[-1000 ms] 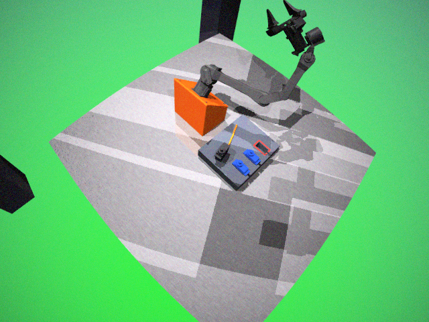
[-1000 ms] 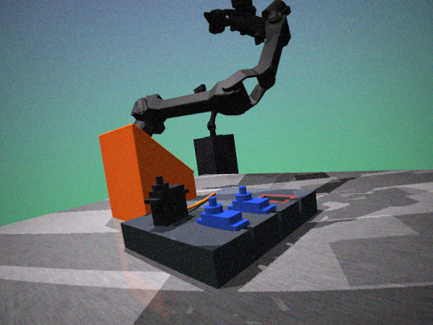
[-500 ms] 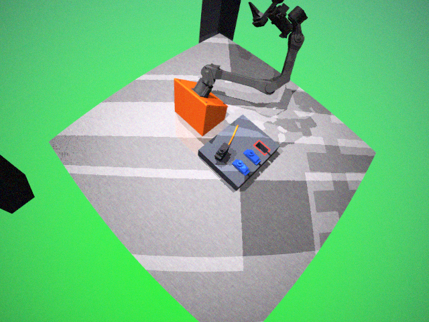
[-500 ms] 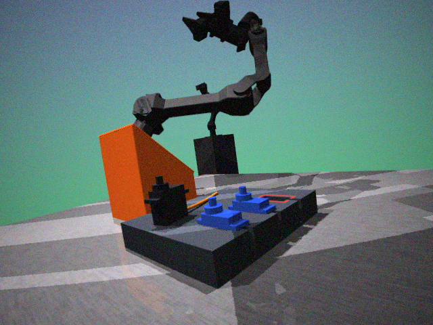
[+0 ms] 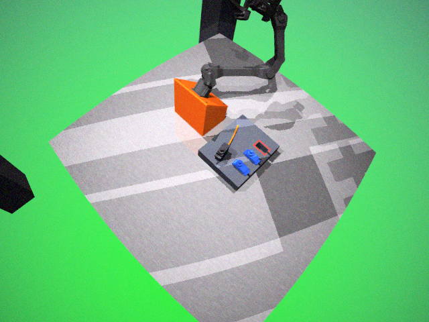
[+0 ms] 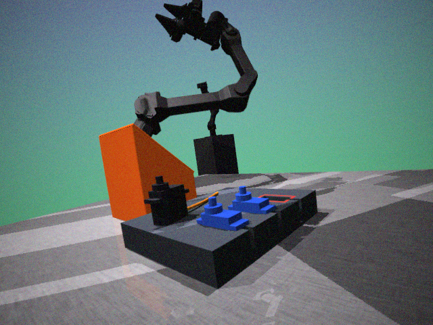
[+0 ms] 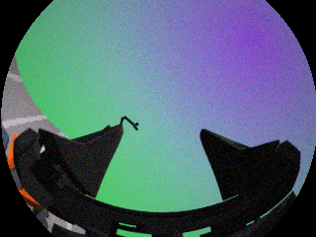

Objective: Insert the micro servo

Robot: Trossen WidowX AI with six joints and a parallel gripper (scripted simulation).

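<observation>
Now: the dark deck 600 mm below my gripper tip, 300 mm ahead of it and 140 mm to the right of it.
</observation>
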